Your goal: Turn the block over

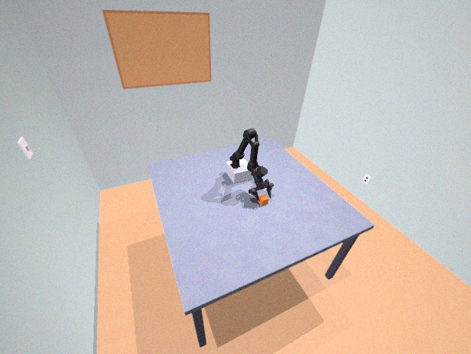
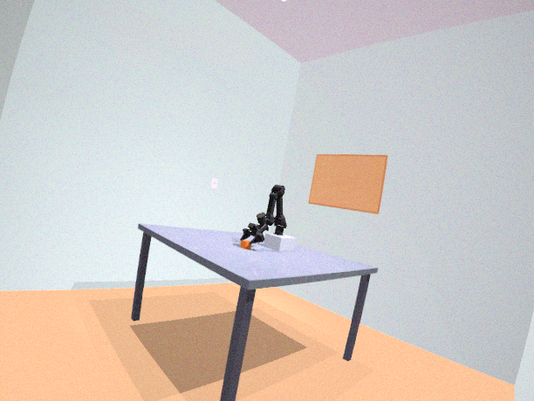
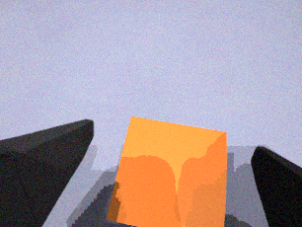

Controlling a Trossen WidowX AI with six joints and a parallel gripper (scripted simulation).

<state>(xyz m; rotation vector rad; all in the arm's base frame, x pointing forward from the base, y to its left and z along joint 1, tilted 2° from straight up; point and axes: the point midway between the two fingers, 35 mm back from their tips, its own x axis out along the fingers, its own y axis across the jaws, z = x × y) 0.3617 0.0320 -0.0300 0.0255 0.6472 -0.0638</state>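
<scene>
My gripper tip is 3 cm past the block and 2 cm above it.
</scene>
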